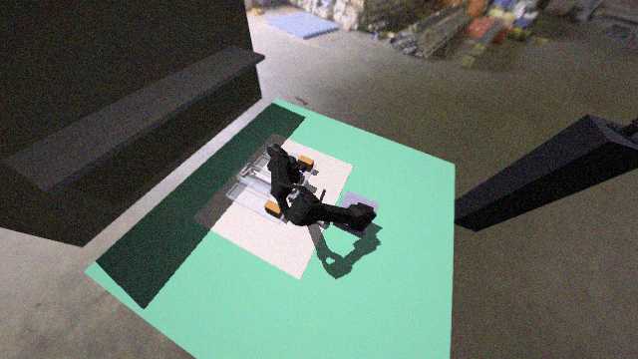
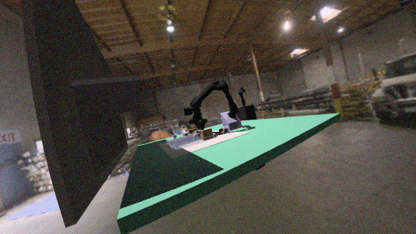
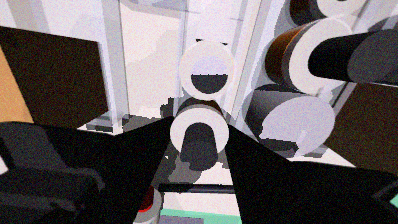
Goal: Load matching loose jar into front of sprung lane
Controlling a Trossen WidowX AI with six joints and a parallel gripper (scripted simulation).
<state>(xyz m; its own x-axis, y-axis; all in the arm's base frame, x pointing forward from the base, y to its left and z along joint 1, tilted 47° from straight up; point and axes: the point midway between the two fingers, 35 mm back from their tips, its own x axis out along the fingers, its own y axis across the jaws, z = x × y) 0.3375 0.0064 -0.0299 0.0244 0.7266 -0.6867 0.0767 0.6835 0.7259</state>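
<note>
Right now the rack is 15 cm ahead of my gripper tip, 1 cm to the left of it and 3 cm below it. Round my gripper tip: grey shelf: 50 cm ahead, 3 cm to the right, 32 cm above.
</note>
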